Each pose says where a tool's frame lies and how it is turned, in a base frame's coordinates. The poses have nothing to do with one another.
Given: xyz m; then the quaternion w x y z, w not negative.
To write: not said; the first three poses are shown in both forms.
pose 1, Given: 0.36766 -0.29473 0.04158 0.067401 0.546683 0.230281 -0.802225
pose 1, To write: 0.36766 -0.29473 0.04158 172.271 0.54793 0.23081 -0.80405
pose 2, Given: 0.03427 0.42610 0.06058 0.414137 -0.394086 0.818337 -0.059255
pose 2, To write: 0.03427 0.42610 0.06058 131.070 -0.43296 0.89906 -0.06510
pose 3, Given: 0.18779 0.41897 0.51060 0.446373 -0.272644 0.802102 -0.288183
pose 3, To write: 0.18779 0.41897 0.51060 126.978 -0.30468 0.89636 -0.32205
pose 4, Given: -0.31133 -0.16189 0.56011 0.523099 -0.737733 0.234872 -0.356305
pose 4, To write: -0.31133 -0.16189 0.56011 116.919 -0.86561 0.27558 -0.41806
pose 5, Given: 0.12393 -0.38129 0.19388 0.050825 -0.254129 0.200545 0.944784
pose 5, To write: 0.12393 -0.38129 0.19388 174.173 -0.25446 0.20080 0.94601
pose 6, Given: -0.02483 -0.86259 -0.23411 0.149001 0.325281 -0.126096 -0.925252
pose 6, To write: -0.02483 -0.86259 -0.23411 162.862 0.32895 -0.12752 -0.93570
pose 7, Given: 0.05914 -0.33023 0.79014 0.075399 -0.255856 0.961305 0.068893
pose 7, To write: 0.05914 -0.33023 0.79014 171.352 -0.25659 0.96405 0.06909
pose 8, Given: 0.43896 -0.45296 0.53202 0.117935 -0.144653 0.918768 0.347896
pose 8, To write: 0.43896 -0.45296 0.53202 166.454 -0.14567 0.92523 0.35034
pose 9, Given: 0.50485 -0.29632 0.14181 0.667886 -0.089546 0.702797 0.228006
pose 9, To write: 0.50485 -0.29632 0.14181 96.192 -0.12031 0.94428 0.30635
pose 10, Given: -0.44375 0.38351 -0.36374 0.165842 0.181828 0.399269 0.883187
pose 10, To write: -0.44375 0.38351 -0.36374 160.908 0.18438 0.40488 0.89559
